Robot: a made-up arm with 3 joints. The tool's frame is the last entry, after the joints.
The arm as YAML. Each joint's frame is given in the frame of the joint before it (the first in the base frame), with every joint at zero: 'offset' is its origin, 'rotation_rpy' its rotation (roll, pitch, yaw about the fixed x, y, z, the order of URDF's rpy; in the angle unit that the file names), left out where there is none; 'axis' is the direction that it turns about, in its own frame. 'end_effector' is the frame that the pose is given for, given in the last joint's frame.
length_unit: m
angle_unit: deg
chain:
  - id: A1
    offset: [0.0, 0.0, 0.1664]
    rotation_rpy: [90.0, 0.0, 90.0]
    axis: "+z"
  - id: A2
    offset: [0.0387, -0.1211, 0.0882]
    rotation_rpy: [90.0, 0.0, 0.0]
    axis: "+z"
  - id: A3
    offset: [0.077, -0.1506, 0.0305]
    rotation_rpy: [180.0, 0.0, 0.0]
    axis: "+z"
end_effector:
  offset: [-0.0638, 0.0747, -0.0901]
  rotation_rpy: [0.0, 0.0, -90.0]
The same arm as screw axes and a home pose.
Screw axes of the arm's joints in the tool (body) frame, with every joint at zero. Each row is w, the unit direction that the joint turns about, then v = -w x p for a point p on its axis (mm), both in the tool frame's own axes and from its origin. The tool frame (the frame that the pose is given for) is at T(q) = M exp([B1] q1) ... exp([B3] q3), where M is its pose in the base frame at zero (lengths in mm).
B1 = (1, 0, 0, 0, 241.7, 51.9)
B2 = (0, 0, -1, 13.2, 225.3, 0)
B3 = (0, 0, 1, 63.8, -74.7, 0)
M =
1 0 0 -137.1
0 1 0 51.9
0 0 1 -75.3
0 0 0 1

